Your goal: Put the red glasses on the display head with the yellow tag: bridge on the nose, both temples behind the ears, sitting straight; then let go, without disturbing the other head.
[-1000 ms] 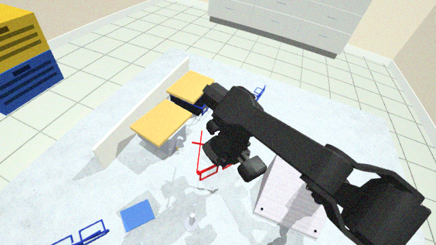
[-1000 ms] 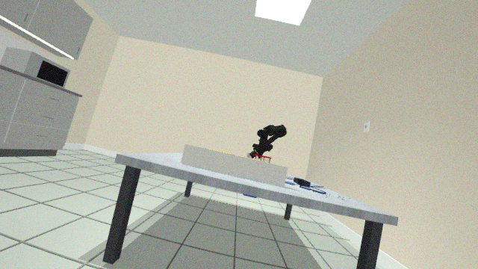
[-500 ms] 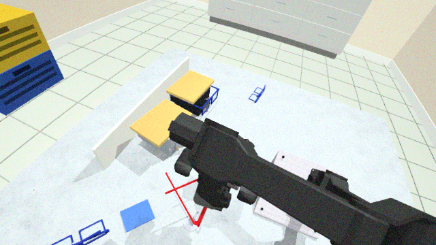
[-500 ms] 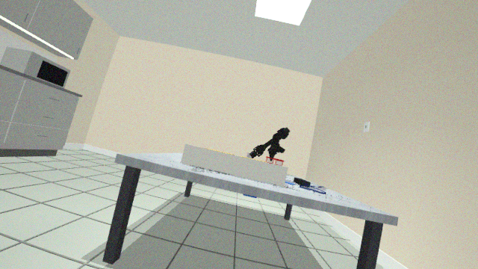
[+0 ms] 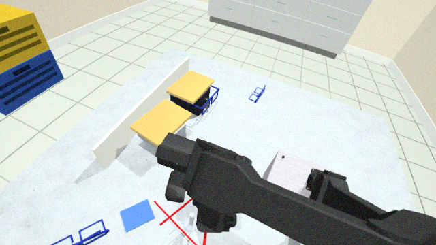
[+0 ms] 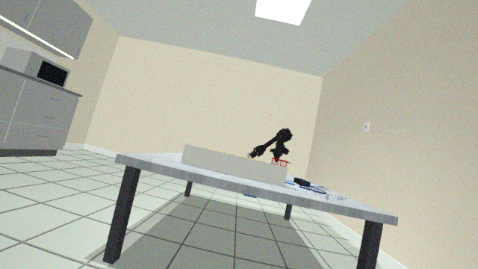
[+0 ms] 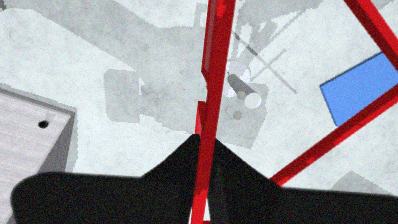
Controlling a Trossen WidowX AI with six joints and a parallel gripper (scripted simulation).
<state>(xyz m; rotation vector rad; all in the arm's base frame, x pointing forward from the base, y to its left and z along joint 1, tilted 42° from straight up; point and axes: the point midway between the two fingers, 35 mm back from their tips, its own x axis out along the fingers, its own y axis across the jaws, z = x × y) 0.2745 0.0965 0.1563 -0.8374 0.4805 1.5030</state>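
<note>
The white peg is 90 mm below my gripper tip, 30 mm to the left of it and 30 mm ahead of it. Also, from my gripper tip: blue square: 180 mm ahead, 110 mm below, 60 mm to the left; pale head: 210 mm ahead, 200 mm to the right, 60 mm below; black head: 420 mm to the right, 210 mm ahead, 60 mm below.
</note>
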